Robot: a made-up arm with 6 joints. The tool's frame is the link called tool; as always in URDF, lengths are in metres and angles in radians. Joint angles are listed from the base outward. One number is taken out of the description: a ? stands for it. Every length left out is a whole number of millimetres.
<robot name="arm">
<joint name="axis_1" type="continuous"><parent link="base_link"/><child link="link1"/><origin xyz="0.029 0.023 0.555"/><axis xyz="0 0 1"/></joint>
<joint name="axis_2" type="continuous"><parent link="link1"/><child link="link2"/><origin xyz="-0.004 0.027 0"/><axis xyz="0 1 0"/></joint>
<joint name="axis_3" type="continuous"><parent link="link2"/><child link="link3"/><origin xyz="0.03 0 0.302"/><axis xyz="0 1 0"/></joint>
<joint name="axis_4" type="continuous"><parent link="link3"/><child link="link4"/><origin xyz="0.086 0 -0.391"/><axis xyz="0 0 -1"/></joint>
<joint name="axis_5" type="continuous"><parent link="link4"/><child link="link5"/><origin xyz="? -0.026 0"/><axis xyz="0 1 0"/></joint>
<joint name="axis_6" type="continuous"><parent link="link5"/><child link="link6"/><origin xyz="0.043 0 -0.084"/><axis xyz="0 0 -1"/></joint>
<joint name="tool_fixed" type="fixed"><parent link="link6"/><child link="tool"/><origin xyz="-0.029 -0.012 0" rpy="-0.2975 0.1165 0.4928"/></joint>
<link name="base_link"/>
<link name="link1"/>
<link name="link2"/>
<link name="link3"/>
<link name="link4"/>
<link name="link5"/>
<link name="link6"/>
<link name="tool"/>
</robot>
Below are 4 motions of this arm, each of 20 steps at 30 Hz.
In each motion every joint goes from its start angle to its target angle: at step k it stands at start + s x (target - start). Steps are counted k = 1, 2, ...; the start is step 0. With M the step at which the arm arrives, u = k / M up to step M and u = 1 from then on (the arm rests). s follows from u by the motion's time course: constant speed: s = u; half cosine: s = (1 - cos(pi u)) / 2; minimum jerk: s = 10 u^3 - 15 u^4 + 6 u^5.
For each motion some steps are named. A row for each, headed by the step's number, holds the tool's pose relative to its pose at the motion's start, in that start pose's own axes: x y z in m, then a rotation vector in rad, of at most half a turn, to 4 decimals.
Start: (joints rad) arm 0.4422 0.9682 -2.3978 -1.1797 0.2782 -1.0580
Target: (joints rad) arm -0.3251 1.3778 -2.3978 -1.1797 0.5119 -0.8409
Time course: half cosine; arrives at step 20
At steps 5, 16, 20:
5: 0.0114 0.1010 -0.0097 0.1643 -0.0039 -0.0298
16: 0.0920 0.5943 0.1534 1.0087 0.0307 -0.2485
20: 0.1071 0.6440 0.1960 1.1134 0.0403 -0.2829

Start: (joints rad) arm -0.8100 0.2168 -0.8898 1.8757 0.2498 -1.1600
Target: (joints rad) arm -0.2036 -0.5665 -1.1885 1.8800 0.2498 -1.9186
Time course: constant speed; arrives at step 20
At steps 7, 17, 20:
7: 0.0775 0.0983 0.1292 0.1503 -0.4513 0.3775
17: 0.1001 0.1761 0.3912 0.3229 -1.1657 0.7175
20: 0.0895 0.1709 0.4763 0.3577 -1.3912 0.7565

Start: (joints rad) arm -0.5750 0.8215 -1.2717 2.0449 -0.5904 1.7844
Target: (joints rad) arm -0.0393 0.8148 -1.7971 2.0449 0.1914 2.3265
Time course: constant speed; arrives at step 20
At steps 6, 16, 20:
6: -0.0537 -0.1019 0.0353 -0.3287 0.2546 -0.0507
16: -0.0911 -0.2896 0.1523 -0.9960 0.4634 -0.1070
20: -0.0835 -0.3617 0.2186 -1.2863 0.4600 -0.1125

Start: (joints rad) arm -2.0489 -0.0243 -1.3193 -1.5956 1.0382 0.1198
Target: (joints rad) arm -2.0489 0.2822 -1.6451 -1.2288 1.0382 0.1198
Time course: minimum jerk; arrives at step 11
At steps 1, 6, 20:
1: 0.0005 0.0000 -0.0003 0.0020 -0.0004 -0.0013
6: 0.0472 0.0023 -0.0269 0.1791 -0.0343 -0.1135
20: 0.0841 0.0083 -0.0419 0.3057 -0.0601 -0.1945

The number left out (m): -0.02
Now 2 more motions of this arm.
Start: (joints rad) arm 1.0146 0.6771 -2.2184 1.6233 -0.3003 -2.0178
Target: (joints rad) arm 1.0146 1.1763 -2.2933 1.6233 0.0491 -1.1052
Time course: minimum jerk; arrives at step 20
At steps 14, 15, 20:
14: -0.1169 0.2664 0.0000 0.5025 0.3395 -0.5678
15: -0.1267 0.2837 0.0042 0.5351 0.3775 -0.6063
20: -0.1442 0.3130 0.0127 0.5899 0.4478 -0.6722

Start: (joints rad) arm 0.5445 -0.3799 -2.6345 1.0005 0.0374 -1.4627
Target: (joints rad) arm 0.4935 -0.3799 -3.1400 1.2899 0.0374 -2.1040
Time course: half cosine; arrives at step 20
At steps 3, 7, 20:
3: 0.0074 -0.0110 -0.0005 -0.0255 -0.0210 0.0145
7: 0.0372 -0.0552 0.0014 -0.1304 -0.1016 0.0733
20: 0.1328 -0.1967 0.0508 -0.5082 -0.3234 0.2731

